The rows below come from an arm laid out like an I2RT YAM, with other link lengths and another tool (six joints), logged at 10 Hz.
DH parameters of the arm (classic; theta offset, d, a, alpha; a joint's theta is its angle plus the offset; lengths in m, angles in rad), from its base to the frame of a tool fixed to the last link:
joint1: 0 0.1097 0.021 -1.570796
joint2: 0 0 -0.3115 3.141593
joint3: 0.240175 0 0.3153 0
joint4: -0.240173 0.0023 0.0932 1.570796
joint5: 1.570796 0.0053 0 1.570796
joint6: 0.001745 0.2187 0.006 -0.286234
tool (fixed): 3.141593 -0.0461 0 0
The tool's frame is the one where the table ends.
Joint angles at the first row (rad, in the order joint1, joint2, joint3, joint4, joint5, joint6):
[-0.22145, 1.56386, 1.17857, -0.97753, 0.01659, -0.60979]
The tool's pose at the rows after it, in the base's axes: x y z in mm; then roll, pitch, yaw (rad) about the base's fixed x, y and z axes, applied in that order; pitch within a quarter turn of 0, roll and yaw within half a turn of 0:
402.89 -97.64 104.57 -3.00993 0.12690 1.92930
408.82 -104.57 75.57 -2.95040 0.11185 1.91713
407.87 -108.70 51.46 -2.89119 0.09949 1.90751
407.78 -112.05 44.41 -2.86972 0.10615 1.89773
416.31 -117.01 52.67 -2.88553 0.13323 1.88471
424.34 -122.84 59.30 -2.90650 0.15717 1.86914
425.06 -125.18 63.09 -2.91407 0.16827 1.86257
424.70 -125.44 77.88 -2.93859 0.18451 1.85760
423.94 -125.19 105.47 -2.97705 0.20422 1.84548
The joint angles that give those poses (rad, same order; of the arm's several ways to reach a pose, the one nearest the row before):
[-0.23022, 1.64014, 1.22396, -0.95580, 0.01851, -0.60216]
[-0.23329, 1.72903, 1.23884, -0.93977, 0.04100, -0.58958]
[-0.23326, 1.79540, 1.24531, -0.93672, 0.06428, -0.57621]
[-0.23328, 1.81676, 1.24912, -0.93441, 0.08221, -0.56555]
[-0.23326, 1.81678, 1.27319, -0.93176, 0.09785, -0.55561]
[-0.23747, 1.81640, 1.29035, -0.91993, 0.10853, -0.54838]
[-0.23976, 1.80801, 1.29033, -0.91648, 0.11463, -0.54609]
[-0.23976, 1.77252, 1.29070, -0.92335, 0.11655, -0.54570]
[-0.23977, 1.71913, 1.30943, -0.95350, 0.11578, -0.54075]

